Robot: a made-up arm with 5 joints.
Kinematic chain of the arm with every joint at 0, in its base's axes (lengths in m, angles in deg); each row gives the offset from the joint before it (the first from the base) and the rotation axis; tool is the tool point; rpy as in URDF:
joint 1: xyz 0.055 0 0.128 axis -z
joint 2: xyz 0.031 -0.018 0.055 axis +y
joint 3: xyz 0.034 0 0.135 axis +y
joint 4: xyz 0.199 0 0.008 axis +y
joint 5: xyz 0.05 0.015 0 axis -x
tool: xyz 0 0 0 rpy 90 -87.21 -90
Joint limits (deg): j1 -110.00..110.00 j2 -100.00..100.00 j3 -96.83..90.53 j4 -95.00..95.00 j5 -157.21..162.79
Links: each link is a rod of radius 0.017 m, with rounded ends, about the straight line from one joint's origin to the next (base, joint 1, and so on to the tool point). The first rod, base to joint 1, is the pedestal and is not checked.
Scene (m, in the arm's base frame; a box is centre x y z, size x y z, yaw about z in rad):
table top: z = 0
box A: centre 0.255 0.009 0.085 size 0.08 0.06 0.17 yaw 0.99
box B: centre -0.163 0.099 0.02 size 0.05 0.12 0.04 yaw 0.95
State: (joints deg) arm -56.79 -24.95 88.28 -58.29 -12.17
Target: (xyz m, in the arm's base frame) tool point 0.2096 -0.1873 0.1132
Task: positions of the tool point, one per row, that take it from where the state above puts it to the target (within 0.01 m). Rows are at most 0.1 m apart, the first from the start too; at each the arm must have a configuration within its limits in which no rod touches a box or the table.
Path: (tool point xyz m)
1: 0.1925 0.1219 0.1772
2: 0.2385 0.0950 0.2217
3: 0.2673 0.0496 0.2718
4: 0.2716 -0.0044 0.3248
5: 0.2498 -0.0540 0.3775
6: 0.2065 -0.0872 0.4268
7: 0.2488 -0.1350 0.3568
8: 0.2606 -0.1725 0.2738
9: 0.2451 -0.1914 0.1890
10: 0.2096 -0.1873 0.1132

